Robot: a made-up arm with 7 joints. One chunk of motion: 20 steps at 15 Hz.
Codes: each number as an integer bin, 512 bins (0 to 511) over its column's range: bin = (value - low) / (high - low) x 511, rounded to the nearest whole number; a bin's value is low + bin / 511 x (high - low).
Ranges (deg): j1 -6..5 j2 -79..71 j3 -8..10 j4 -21..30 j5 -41..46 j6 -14..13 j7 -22..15
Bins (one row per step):
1: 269 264 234 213 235 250 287
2: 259 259 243 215 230 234 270
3: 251 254 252 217 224 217 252
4: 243 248 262 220 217 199 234
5: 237 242 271 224 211 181 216
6: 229 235 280 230 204 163 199
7: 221 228 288 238 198 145 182
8: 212 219 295 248 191 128 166
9: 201 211 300 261 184 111 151
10: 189 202 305 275 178 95 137
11: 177 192 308 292 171 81 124
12: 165 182 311 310 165 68 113
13: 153 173 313 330 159 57 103
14: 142 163 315 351 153 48 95
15: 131 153 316 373 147 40 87
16: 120 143 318 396 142 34 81
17: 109 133 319 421 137 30 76
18: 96 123 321 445 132 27 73
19: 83 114 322 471 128 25 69
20: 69 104 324 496 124 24 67
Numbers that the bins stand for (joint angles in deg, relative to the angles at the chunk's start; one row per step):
1: -0.21 -1.50 0.24 0.26 -0.99 -0.79 -1.22
2: -0.42 -2.97 0.56 0.46 -1.84 -1.64 -2.45
3: -0.60 -4.44 0.88 0.66 -2.86 -2.53 -3.75
4: -0.77 -6.20 1.23 0.96 -4.05 -3.49 -5.06
5: -0.90 -7.96 1.55 1.36 -5.08 -4.44 -6.36
6: -1.07 -10.02 1.86 1.95 -6.27 -5.39 -7.59
7: -1.24 -12.07 2.14 2.75 -7.29 -6.34 -8.82
8: -1.44 -14.71 2.39 3.75 -8.48 -7.24 -9.98
9: -1.67 -17.06 2.57 5.05 -9.67 -8.14 -11.07
10: -1.93 -19.70 2.74 6.45 -10.69 -8.98 -12.08
11: -2.19 -22.64 2.85 8.14 -11.89 -9.72 -13.02
12: -2.45 -25.58 2.95 9.94 -12.91 -10.41 -13.82
13: -2.71 -28.22 3.03 11.94 -13.93 -10.99 -14.54
14: -2.94 -31.15 3.10 14.03 -14.95 -11.46 -15.12
15: -3.18 -34.09 3.13 16.23 -15.97 -11.89 -15.70
16: -3.42 -37.02 3.20 18.52 -16.82 -12.20 -16.14
17: -3.65 -39.96 3.24 21.02 -17.68 -12.41 -16.50
18: -3.93 -42.89 3.31 23.41 -18.53 -12.57 -16.71
19: -4.21 -45.54 3.34 26.01 -19.21 -12.68 -17.00
20: -4.51 -48.47 3.41 28.50 -19.89 -12.73 -17.15

